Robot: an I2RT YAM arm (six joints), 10 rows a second.
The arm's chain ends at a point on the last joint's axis. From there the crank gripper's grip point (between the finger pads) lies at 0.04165 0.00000 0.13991 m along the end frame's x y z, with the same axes.
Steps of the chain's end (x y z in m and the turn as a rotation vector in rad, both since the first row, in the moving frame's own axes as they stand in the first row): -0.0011 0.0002 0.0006 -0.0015 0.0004 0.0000; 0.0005 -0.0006 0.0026 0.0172 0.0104 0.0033; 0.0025 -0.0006 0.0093 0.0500 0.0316 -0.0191; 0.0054 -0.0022 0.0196 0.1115 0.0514 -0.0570; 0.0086 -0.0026 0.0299 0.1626 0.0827 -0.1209; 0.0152 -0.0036 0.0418 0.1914 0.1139 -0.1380; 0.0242 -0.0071 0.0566 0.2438 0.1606 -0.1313
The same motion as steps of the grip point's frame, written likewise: -0.0010 0.0004 0.0006 -0.0015 0.0004 0.0000; 0.0020 -0.0029 0.0021 0.0172 0.0104 0.0033; 0.0068 -0.0084 0.0077 0.0500 0.0316 -0.0191; 0.0120 -0.0202 0.0163 0.1115 0.0514 -0.0570; 0.0183 -0.0306 0.0238 0.1626 0.0827 -0.1209; 0.0285 -0.0364 0.0331 0.1914 0.1139 -0.1380; 0.0432 -0.0467 0.0435 0.2438 0.1606 -0.1313
